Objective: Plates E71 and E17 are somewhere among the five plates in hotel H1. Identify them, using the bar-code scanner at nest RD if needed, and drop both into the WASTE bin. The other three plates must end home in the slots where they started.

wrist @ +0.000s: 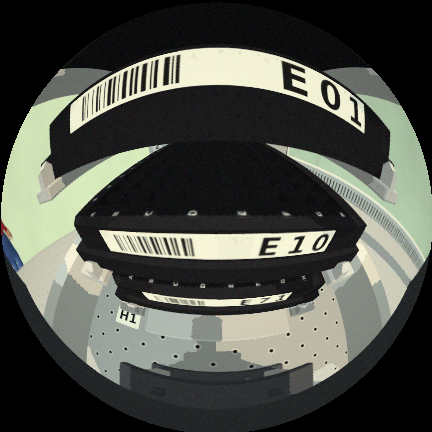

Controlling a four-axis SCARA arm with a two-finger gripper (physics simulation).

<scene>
I see a plate E10 (210, 211) and a plate E01 (198, 92).
</scene>
